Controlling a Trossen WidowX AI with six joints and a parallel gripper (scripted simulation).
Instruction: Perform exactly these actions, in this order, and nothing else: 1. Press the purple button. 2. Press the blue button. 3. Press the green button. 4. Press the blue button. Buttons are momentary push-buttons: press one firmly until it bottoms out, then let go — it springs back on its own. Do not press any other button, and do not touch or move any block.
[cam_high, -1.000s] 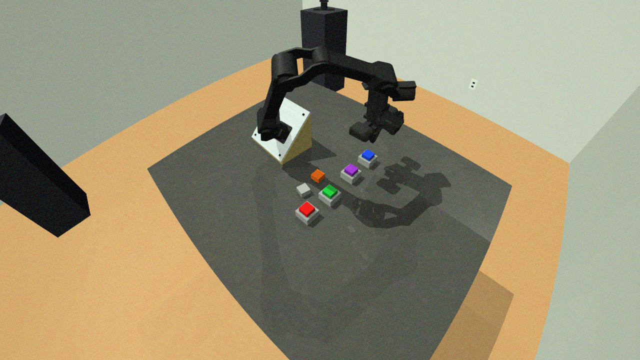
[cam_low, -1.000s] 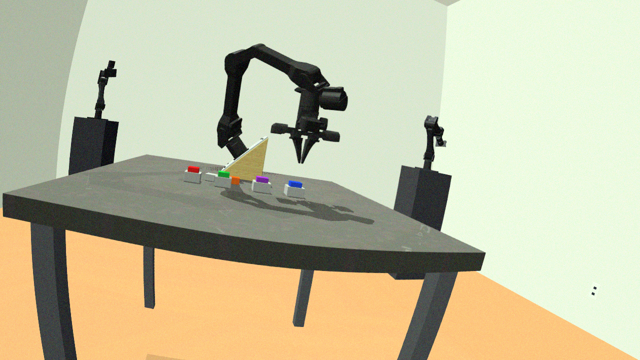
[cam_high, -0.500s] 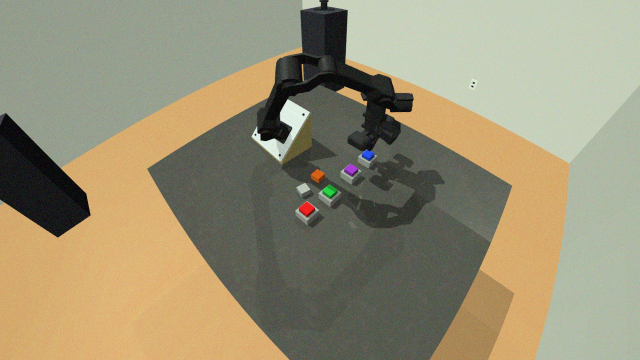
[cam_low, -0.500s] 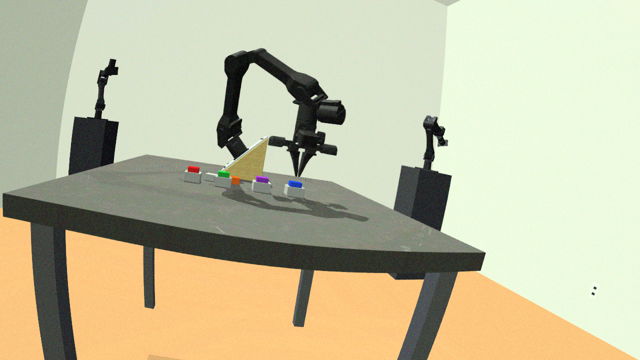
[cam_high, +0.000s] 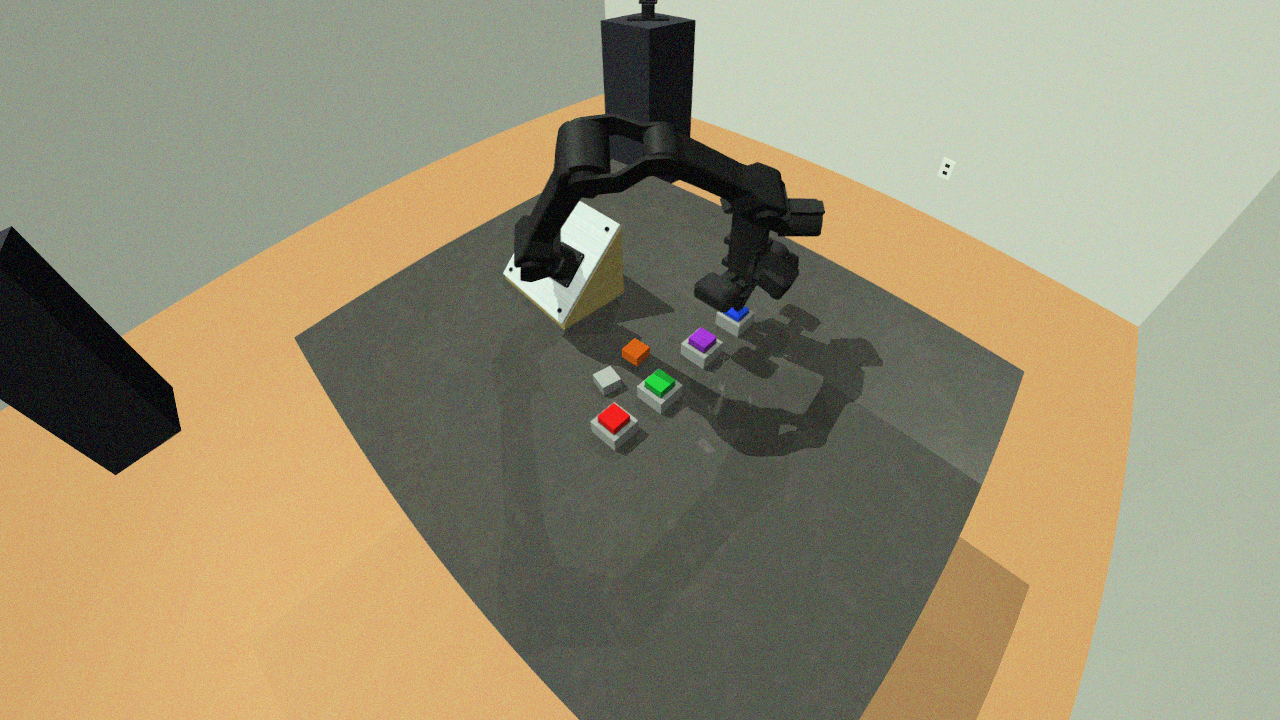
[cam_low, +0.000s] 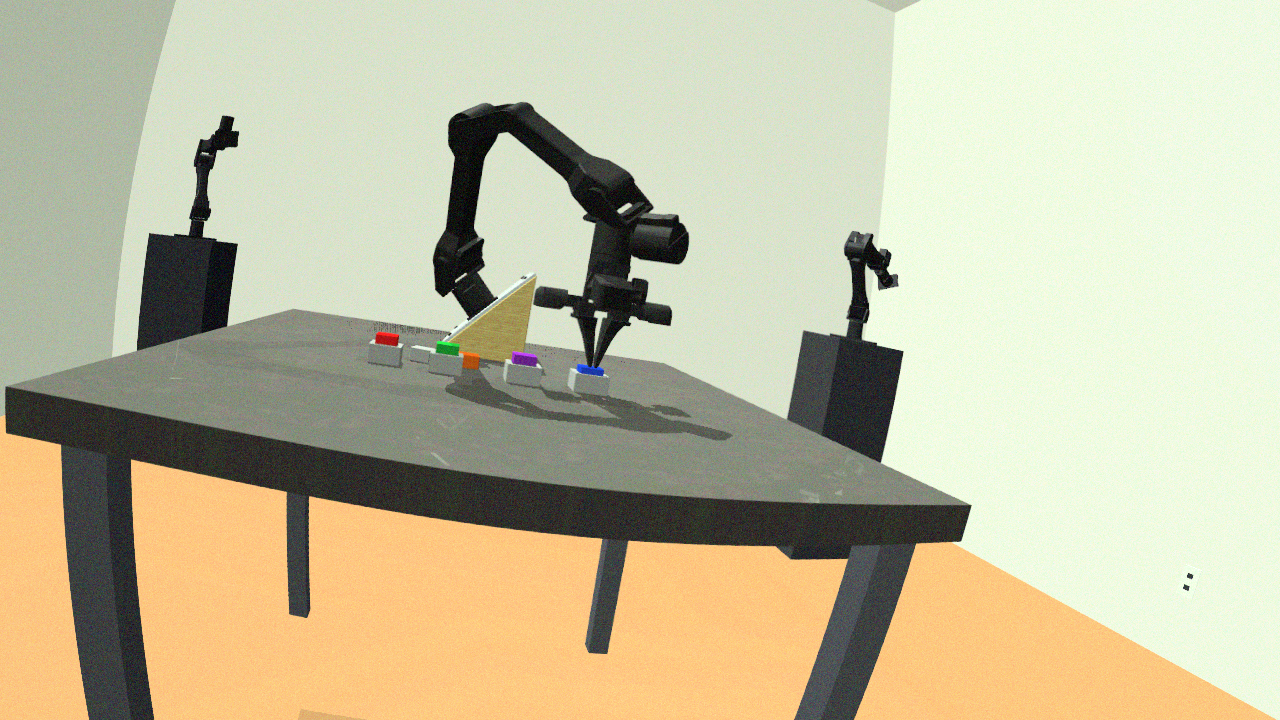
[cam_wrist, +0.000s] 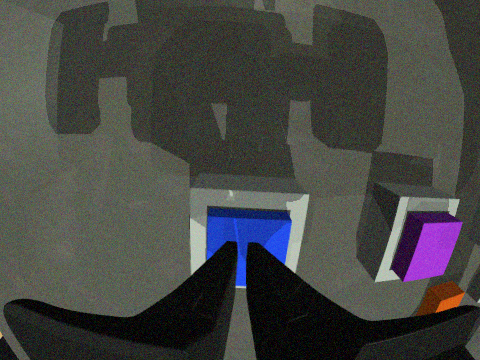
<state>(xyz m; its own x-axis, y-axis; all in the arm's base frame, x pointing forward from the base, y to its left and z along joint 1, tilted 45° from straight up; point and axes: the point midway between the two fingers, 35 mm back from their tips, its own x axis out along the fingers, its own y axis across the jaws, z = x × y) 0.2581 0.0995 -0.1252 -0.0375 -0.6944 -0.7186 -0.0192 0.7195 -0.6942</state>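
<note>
The blue button is 1 cm below my gripper tip. The rest, counted from my gripper tip: purple button: 10 cm to the right; orange block: 7 cm behind, 17 cm to the right, 2 cm below; green button: 1 cm ahead, 21 cm to the right.
</note>
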